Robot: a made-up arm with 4 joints. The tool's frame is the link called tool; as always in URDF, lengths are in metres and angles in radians.
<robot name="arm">
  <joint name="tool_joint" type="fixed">
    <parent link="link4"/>
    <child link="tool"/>
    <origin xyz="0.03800 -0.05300 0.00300" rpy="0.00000 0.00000 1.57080"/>
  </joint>
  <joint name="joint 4" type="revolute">
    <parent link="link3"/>
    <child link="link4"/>
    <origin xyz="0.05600 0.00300 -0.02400"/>
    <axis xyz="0 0 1"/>
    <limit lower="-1.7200" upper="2.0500" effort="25" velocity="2.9"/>
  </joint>
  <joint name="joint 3" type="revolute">
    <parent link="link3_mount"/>
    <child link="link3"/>
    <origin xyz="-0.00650 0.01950 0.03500"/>
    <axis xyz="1 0 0"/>
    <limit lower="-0.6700" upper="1.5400" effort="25" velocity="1.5"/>
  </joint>
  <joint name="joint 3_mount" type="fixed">
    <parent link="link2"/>
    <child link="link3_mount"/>
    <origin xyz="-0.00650 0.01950 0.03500"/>
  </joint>
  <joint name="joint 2" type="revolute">
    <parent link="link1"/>
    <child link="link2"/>
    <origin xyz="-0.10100 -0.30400 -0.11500"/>
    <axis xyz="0 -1 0"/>
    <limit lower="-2.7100" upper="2.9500" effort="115" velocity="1.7"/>
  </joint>
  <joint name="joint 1" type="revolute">
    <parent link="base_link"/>
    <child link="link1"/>
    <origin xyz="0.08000 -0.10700 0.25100"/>
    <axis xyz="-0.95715 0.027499 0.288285"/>
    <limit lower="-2.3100" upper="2.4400" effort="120" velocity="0.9"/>
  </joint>
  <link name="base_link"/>
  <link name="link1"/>
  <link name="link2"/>
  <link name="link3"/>
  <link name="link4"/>
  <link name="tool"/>
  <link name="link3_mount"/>
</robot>
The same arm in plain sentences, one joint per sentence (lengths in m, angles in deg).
The arm has four revolute joints in a row. What follows holds with every joint at zero, and every direction is one of the base frame's.
The first joint is mounted 0.08 m along +x and 0.107 m along -y and 0.251 m along +z from the base frame's origin and turns about the direction (-0.957141, 0.027501, 0.288312), from -132.35 to 139.8 deg.
The second joint is mounted 0.101 m along -x and 0.304 m along -y and 0.115 m along -z from the first joint and turns about -y, from -155.27 to 169.02 deg.
The third joint is mounted 0.013 m along -x and 0.039 m along +y and 0.07 m along +z from the second joint and turns about +x, from -38.39 to 88.24 deg.
The fourth joint is mounted 0.056 m along +x and 0.003 m along +y and 0.024 m along -z from the third joint and turns about +z, from -98.55 to 117.46 deg.
The tool frame, which is the frame that the pose is given for, is mounted 0.038 m along +x and 0.053 m along -y and 0.003 m along +z from the fourth joint; its axes are the base frame's turned by roll 0, pitch 0 and yaw 90 deg (as in URDF: about the fixed x, then y, then z).

